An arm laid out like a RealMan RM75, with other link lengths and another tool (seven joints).
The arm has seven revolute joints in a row. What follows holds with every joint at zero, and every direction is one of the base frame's.
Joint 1 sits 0.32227 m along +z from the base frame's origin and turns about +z.
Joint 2 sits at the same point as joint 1 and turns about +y.
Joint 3 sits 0.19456 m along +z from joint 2 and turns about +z.
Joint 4 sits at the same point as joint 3 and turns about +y.
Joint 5 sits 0.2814 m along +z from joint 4 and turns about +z.
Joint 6 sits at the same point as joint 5 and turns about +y.
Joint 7 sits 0.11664 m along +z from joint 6 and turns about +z.
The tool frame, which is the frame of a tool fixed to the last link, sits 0.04 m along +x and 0.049 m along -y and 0.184 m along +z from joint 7; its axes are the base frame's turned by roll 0, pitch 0.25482 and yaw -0.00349 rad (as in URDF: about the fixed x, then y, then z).
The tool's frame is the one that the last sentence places.
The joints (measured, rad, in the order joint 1, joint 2, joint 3, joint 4, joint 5, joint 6, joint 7), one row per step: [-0.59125, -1.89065, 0.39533, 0.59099, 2.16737, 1.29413, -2.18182]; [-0.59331, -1.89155, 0.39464, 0.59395, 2.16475, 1.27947, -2.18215]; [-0.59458, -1.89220, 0.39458, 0.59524, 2.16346, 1.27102, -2.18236]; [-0.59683, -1.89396, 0.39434, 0.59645, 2.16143, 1.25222, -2.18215]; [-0.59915, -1.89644, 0.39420, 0.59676, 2.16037, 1.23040, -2.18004]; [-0.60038, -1.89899, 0.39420, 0.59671, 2.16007, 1.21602, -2.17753]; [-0.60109, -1.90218, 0.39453, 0.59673, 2.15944, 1.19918, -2.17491]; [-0.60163, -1.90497, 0.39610, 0.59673, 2.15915, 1.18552, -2.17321]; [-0.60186, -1.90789, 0.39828, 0.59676, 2.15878, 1.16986, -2.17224]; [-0.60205, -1.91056, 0.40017, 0.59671, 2.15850, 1.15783, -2.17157]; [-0.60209, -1.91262, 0.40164, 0.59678, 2.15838, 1.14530, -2.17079]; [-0.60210, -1.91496, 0.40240, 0.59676, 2.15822, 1.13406, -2.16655]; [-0.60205, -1.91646, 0.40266, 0.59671, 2.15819, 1.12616, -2.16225]
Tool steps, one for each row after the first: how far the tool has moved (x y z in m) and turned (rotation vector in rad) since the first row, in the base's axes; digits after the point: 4 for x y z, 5 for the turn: [-0.0013, 0.0031, 0.0039, 0.01372, 0.00586, 0.00467]; [-0.0021, 0.0048, 0.0057, 0.02090, 0.00914, 0.00740]; [-0.0042, 0.0080, 0.0090, 0.03522, 0.01598, 0.01442]; [-0.0071, 0.0112, 0.0119, 0.05006, 0.02512, 0.02225]; [-0.0090, 0.0130, 0.0132, 0.05886, 0.03136, 0.02712]; [-0.0116, 0.0147, 0.0145, 0.06896, 0.03835, 0.03361]; [-0.0136, 0.0160, 0.0151, 0.07583, 0.04441, 0.03880]; [-0.0162, 0.0174, 0.0159, 0.08354, 0.05112, 0.04566]; [-0.0181, 0.0183, 0.0162, 0.08899, 0.05596, 0.05092]; [-0.0203, 0.0193, 0.0171, 0.09543, 0.06160, 0.05665]; [-0.0221, 0.0201, 0.0178, 0.10143, 0.06846, 0.05965]; [-0.0234, 0.0208, 0.0185, 0.10587, 0.07428, 0.06105]
